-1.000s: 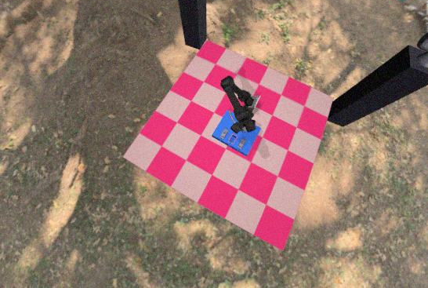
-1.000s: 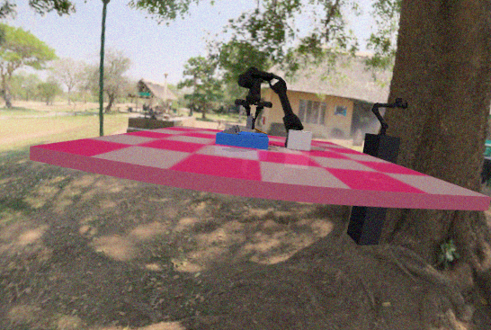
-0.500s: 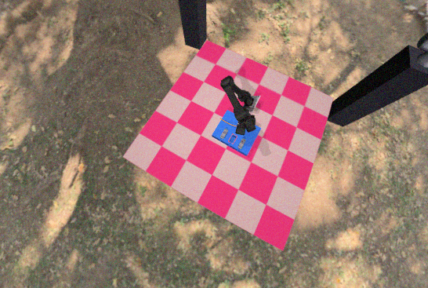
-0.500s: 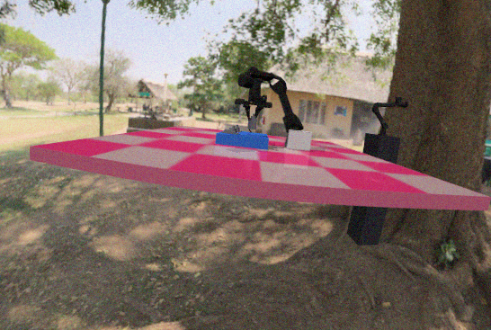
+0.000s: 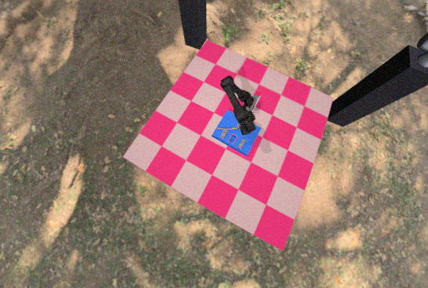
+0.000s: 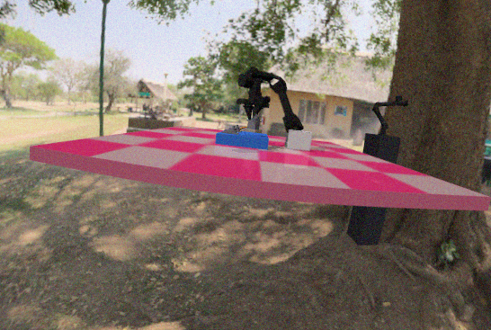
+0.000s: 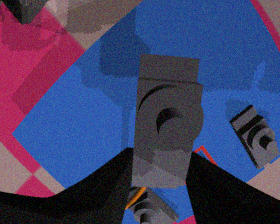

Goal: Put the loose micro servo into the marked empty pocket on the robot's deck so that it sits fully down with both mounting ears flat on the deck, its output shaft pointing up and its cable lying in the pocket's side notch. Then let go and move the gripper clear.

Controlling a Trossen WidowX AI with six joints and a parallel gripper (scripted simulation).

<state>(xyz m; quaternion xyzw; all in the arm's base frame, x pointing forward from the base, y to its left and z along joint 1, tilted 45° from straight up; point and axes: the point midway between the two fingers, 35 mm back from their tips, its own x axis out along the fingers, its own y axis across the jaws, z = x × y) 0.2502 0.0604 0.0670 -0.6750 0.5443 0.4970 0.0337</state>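
Now: the blue robot deck 10 cm below my gripper tip and 1 cm behind it.
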